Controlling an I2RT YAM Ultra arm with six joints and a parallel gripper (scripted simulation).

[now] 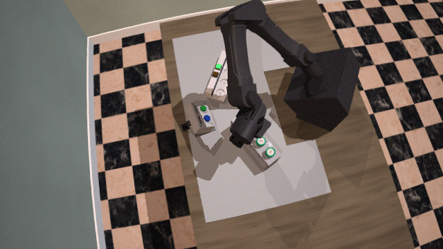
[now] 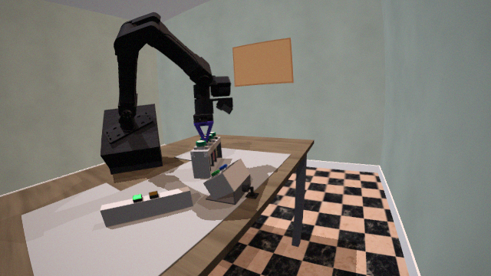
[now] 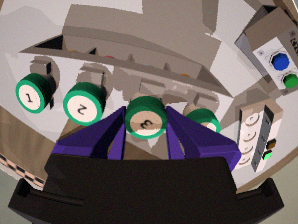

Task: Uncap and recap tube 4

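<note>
The cap 3 is right at my hand. Round my hand: cap 2: 30 mm behind, 40 mm to the left; green ready key: 160 mm ahead, 140 mm to the right, 50 mm below; blue cycle key: 150 mm ahead, 100 mm to the right, 50 mm below.
</note>
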